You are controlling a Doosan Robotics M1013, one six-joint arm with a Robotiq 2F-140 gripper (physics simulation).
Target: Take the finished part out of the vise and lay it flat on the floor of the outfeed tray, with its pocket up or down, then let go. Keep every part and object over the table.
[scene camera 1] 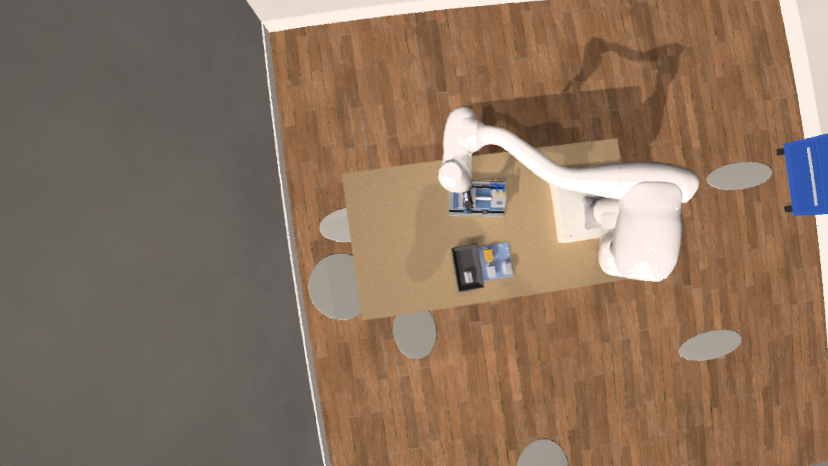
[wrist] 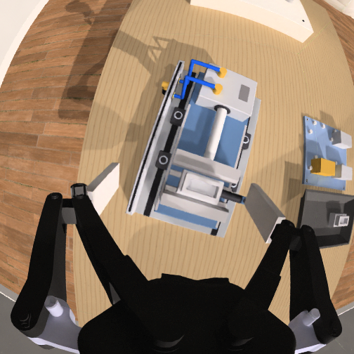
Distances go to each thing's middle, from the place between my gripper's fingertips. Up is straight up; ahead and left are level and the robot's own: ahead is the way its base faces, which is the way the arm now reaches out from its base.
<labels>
My gripper is now 38 cm to the right of the light blue plate (scene camera 1: pixel 499 252), 17 cm past it and 16 cm above it.
</labels>
